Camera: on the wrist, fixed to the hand. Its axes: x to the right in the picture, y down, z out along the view.
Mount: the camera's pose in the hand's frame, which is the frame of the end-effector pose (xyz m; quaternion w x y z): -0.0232 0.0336 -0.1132 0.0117 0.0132 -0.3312 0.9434
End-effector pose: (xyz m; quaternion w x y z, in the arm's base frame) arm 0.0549 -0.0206 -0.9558 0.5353 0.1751 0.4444 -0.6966
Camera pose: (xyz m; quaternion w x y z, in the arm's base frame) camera 0.0674 0.0833 -1.0152 0.8083 0.1977 -0.3465 0.4330
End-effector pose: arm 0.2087 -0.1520 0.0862 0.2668 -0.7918 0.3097 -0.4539
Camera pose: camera 0.0911 -0.1734 0.1002 0.5443 0.1361 0.6562 0.5045
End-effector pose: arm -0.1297 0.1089 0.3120 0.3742 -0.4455 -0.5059 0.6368
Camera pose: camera -0.0160 0.1156 0.2732 0.7581 0.2666 -0.2988 -0.5147
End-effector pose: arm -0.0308 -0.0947 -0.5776 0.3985 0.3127 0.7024 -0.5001
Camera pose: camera -0.0193 0.0223 -0.5520 0.7049 0.5059 -0.4254 0.2572
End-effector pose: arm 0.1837 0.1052 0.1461 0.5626 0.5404 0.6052 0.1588
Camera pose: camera 0.0981 0.1452 0.2206 0.0501 0.6373 -0.6870 0.3456
